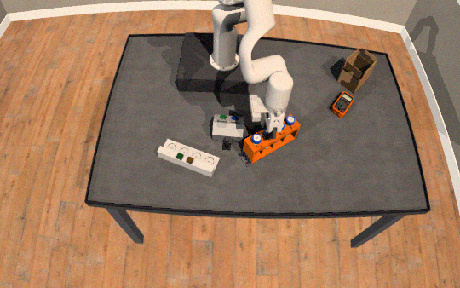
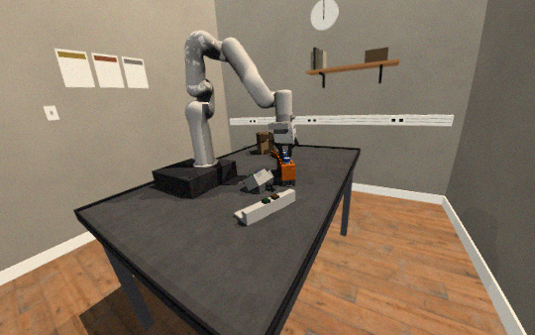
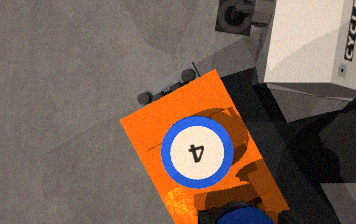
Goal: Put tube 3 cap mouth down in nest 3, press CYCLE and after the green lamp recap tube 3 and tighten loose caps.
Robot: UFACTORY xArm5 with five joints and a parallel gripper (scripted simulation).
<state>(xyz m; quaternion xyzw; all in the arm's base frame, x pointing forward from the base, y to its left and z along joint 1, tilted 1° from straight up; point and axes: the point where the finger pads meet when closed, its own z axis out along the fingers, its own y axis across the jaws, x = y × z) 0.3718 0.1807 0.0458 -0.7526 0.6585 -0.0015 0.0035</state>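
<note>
The cap 3 is 1 cm below my hand. Round my hand: cap 2: 3 cm behind, 4 cm to the left, 1 cm below; then cap 4: 3 cm ahead, 4 cm to the right, 1 cm below; then cap 1: 6 cm behind, 8 cm to the left, 1 cm below.
</note>
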